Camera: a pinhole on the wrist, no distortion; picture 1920 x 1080 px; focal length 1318.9 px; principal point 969.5 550.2 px. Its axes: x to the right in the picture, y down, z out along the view. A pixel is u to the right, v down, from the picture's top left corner.
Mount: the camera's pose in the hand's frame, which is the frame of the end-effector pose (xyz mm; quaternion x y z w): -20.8 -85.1 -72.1 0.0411 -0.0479 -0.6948 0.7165
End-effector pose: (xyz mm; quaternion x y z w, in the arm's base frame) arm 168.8 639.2 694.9 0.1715 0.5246 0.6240 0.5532
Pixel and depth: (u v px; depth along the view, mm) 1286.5 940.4 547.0
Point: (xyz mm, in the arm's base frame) 641.1 899.6 684.9
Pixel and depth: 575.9 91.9 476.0
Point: 522.5 607.2 980.5
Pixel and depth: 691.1 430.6 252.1
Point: 348.4 648.5 765.3
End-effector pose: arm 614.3 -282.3 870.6 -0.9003 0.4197 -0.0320 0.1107
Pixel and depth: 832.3 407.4 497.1
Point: 610.8 -86.0 479.9
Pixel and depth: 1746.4 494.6 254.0
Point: 777.9 -61.1 749.9
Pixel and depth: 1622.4 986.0 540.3
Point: 1006.7 -57.8 468.3
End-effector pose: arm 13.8 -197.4 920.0 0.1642 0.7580 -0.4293 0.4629
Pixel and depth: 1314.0 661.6 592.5
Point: 177.7 -746.7 964.8
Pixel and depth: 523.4 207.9 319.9
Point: 235.5 -349.9 984.7
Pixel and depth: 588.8 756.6 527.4
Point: 324.3 -522.4 798.3
